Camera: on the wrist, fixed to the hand. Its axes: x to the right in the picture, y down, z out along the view.
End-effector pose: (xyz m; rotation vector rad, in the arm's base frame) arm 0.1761 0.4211 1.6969 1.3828 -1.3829 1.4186
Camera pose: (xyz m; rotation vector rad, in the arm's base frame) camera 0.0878 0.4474 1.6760 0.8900 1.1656 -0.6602
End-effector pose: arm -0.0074 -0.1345 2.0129 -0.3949 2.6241 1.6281
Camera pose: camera -0.0131 -0.1330 2.1072 -2.3912 -0.4137 0.1510
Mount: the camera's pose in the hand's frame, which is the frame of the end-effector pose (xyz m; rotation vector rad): -0.0095 0.0847 -0.0407 -0.3151 0.5576 -3.0391
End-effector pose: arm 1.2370 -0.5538 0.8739 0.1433 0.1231 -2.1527
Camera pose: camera 1.3151 -0.5869 0.8323 -0.1301 -0.4875 0.9691
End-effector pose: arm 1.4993 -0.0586 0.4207 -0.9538 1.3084 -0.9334
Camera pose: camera 1.4595 -0.0223 0.3431 1.3071 0.5840 1.4476
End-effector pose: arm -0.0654 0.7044 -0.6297 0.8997 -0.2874 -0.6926
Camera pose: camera -0.0156 0.7719 -0.5863 -0.3135 -1.6325 2.0792
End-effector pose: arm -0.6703 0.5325 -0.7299 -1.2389 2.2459 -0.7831
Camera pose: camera -0.7423 0.5880 -0.7555 1.9095 0.8733 0.5549
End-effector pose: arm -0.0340 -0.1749 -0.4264 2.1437 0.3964 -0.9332
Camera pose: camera 0.0248 -0.2013 -0.3574 0.2910 -2.4690 0.5539
